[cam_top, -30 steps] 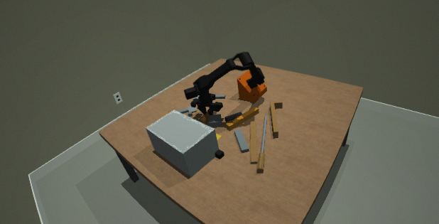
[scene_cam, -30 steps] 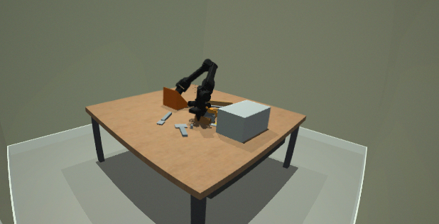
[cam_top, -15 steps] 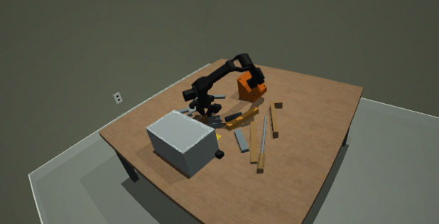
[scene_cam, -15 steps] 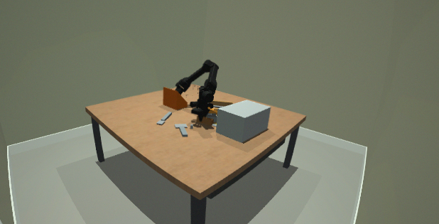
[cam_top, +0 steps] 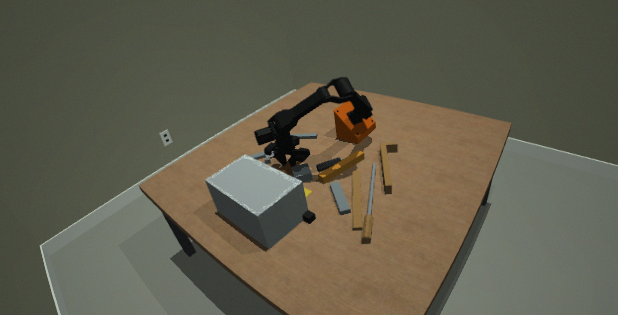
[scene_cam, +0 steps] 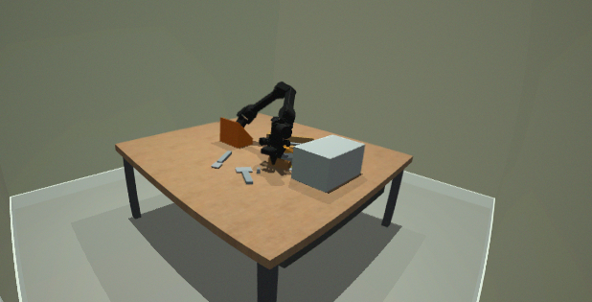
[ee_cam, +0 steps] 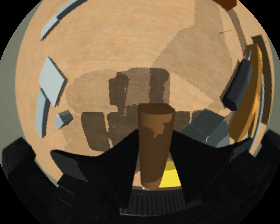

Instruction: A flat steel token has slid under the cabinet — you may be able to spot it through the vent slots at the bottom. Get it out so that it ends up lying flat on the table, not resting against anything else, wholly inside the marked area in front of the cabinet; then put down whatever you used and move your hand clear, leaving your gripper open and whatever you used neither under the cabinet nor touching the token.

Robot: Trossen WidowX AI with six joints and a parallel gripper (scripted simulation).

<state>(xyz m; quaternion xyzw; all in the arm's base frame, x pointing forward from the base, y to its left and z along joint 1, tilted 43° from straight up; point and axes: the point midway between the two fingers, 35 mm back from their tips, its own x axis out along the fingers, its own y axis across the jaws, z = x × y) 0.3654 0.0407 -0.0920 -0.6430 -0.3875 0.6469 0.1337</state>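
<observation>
Now: the grey block 8 cm to the left of my gripper tip and 1 cm above it. From my gripper tip the other things lie so: wooden stick: 4 cm behind, 33 cm to the left; orange bar: 13 cm behind, 17 cm to the left, 1 cm above; grey t-piece: 2 cm ahead, 19 cm to the right.
</observation>
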